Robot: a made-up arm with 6 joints.
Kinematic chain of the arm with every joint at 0, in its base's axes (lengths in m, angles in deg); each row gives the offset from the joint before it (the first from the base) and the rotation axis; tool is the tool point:
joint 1: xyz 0 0 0.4 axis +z
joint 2: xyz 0.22 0 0 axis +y
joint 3: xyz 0 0 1.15 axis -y
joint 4: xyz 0 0 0.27 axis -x
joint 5: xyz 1.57 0 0 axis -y
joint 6: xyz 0.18 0 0 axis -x
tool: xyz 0 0 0
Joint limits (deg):
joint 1: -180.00..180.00
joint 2: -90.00..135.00
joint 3: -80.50..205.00
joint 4: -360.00..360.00
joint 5: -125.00..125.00
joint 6: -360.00..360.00
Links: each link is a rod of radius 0.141 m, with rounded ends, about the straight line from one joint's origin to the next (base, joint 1, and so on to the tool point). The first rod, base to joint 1, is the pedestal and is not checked.
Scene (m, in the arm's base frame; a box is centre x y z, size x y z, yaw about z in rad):
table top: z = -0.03
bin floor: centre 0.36 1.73 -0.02 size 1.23 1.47 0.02 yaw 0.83
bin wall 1: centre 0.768 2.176 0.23 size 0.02 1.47 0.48 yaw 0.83
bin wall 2: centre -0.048 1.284 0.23 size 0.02 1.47 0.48 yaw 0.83
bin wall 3: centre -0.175 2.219 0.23 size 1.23 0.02 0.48 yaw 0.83
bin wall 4: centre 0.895 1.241 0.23 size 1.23 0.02 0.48 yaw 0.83
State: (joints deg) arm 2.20 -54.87 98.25 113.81 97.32 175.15
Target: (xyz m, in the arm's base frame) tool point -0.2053 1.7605 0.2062
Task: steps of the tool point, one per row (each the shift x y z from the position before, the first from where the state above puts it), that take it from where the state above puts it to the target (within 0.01 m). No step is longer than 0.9 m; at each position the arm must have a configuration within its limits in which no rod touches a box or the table.
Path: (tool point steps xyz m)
1: 0.4573 -0.2873 0.6841
2: 0.6717 -0.0507 0.4879
3: 0.7209 0.2317 0.2279
4: 0.5997 0.4702 -0.0561
5: 0.3522 0.5878 -0.3208
6: 0.0579 0.5456 -0.5275
7: -0.1954 0.3522 -0.6449
8: -0.3368 0.0649 -0.6585
9: -0.3382 -0.2331 -0.5705

